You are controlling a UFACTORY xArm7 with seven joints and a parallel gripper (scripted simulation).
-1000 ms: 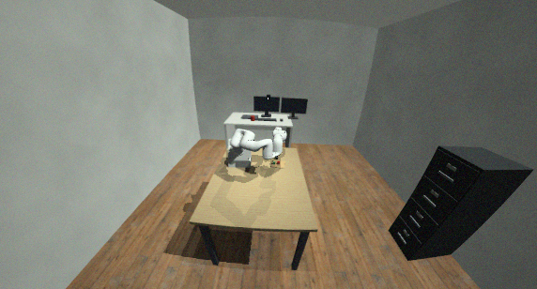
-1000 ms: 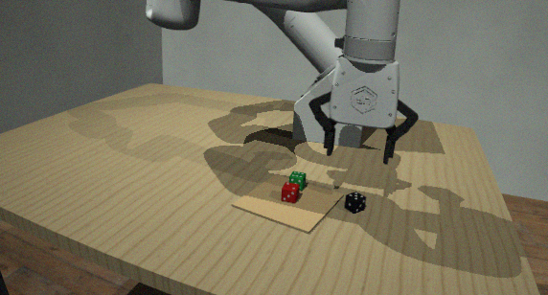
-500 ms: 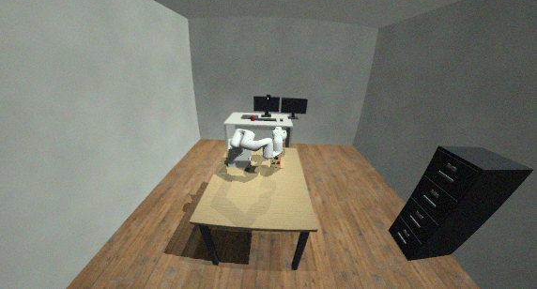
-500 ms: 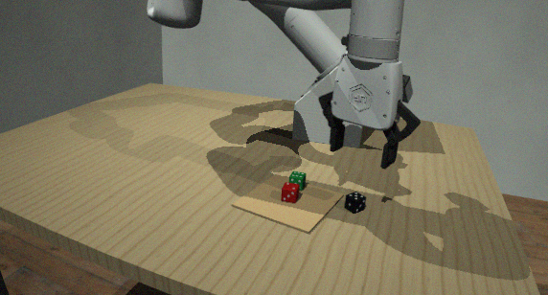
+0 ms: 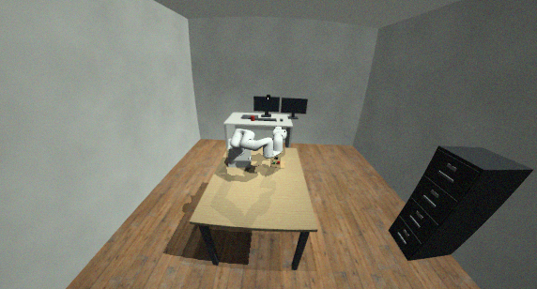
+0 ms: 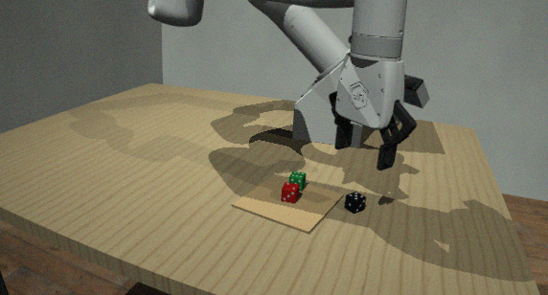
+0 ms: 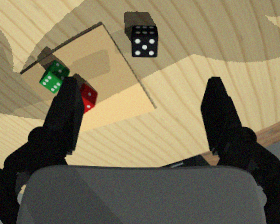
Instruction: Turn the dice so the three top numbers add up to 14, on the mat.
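Right now my hand is 9 cm above the black die. Also, from my hand: red die: 11 cm to the right, 8 cm below, 1 cm ahead; then green die: 11 cm to the right, 8 cm below, 4 cm behind; then tan mat: 11 cm to the right, 10 cm below, 1 cm ahead.
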